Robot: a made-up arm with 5 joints.
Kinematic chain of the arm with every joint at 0, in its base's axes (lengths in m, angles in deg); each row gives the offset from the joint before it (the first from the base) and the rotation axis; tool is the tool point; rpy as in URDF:
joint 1: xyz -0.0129 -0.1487 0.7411 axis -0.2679 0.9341 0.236
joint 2: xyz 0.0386 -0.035 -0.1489 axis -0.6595 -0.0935 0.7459
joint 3: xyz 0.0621 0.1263 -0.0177 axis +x
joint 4: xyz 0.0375 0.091 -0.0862 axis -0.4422 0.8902 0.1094
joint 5: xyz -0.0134 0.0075 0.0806 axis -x
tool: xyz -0.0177 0.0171 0.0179 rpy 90 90 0
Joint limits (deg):
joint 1: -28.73..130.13
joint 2: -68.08..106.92
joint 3: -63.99..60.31
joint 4: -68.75..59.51
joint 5: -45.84..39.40
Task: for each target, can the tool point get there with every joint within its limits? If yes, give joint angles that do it. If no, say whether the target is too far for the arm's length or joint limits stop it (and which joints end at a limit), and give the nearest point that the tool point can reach.
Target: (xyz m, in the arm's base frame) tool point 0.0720 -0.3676 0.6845
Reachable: no: joint limits stop it (at a limit: joint 2, joint 3, joint 5) | nearest point 0.1884 -0.2449 0.7066 | short by 0.171 m
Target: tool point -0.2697 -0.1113 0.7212
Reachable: yes | joints 101.44 1.12 -0.79 -42.34 -37.34
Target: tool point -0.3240 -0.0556 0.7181
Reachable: yes | joints 87.95 49.55 37.68 40.75 2.85
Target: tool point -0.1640 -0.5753 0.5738
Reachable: no: joint limits stop it (at a limit: joint 2, joint 4) | nearest point -0.2173 -0.4126 0.6135 | short by 0.176 m
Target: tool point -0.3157 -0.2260 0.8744
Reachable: yes | joints 110.90 56.39 -19.45 -4.97 -29.18
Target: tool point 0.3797 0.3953 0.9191
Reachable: no: too far | nearest point 0.2401 0.0792 0.7433 | short by 0.388 m
